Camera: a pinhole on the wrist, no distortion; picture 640 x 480 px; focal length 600.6 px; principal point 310.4 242.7 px. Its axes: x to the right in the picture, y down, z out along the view. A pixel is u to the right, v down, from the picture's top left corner.
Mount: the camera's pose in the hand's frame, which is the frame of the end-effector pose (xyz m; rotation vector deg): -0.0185 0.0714 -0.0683 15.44 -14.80 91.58
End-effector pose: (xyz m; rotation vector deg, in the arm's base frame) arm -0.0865 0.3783 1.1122 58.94 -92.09 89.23
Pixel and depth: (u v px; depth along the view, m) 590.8 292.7 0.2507
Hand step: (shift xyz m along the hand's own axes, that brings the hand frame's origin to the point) -0.0407 0.0988 0.2069
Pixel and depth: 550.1 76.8 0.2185
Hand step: 0.0413 0.0847 0.1667
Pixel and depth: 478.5 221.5 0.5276
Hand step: 0.0014 0.0386 0.4785
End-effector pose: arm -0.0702 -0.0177 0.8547 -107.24 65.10 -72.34
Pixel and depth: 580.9 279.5 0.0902
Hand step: -0.0244 0.0799 0.0302
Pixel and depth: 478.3 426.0 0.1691
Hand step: -0.0696 0.0583 0.1069
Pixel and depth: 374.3 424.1 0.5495
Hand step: -0.1790 -0.0609 0.4699
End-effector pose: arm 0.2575 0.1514 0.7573 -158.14 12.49 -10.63
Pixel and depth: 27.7 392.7 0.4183
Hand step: -0.1087 -0.2561 0.2622
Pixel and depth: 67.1 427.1 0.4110
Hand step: -0.1318 -0.2260 0.2653
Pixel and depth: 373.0 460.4 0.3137
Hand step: -0.1290 -0.0056 0.2387
